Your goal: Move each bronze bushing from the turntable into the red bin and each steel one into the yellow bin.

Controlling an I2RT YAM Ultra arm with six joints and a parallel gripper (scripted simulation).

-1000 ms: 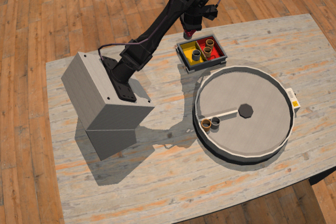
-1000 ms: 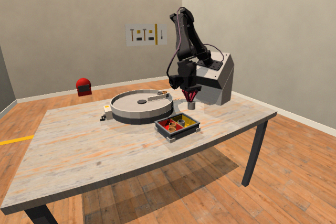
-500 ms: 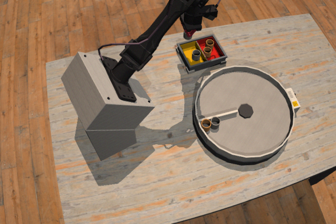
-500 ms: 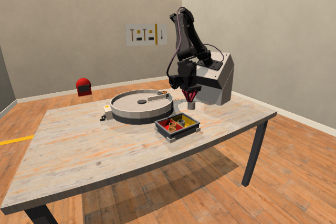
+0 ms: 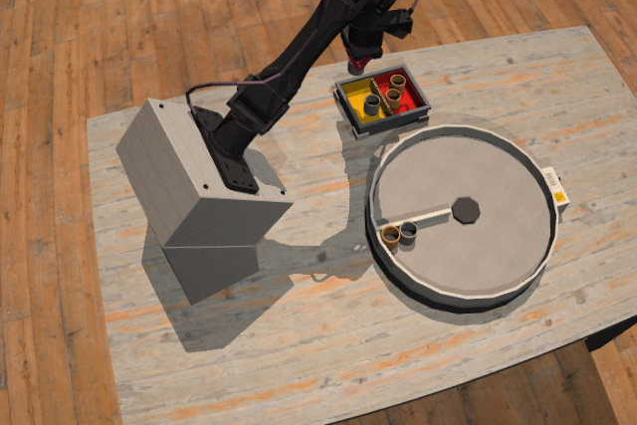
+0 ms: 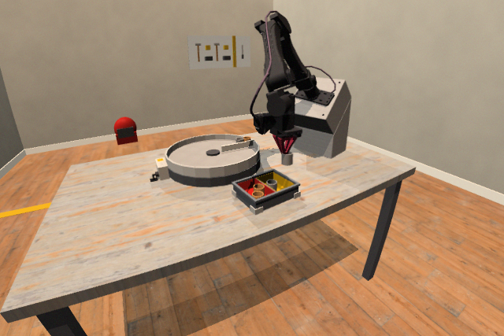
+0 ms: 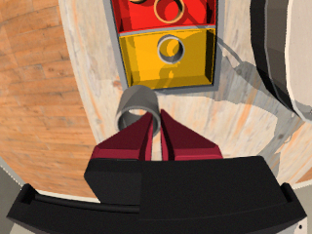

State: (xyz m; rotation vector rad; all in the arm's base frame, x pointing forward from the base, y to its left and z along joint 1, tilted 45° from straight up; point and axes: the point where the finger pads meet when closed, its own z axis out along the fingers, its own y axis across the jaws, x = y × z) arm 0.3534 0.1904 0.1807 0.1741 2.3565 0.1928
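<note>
Right now the yellow bin is 2 cm ahead of my hand, 2 cm to the right of it and 14 cm below it. From my hand the other things lie so: red bin: 11 cm ahead, 2 cm to the right, 14 cm below; turntable: 10 cm ahead, 37 cm to the right, 10 cm below; two-part bin tray: 6 cm ahead, 2 cm to the right, 13 cm below.
</note>
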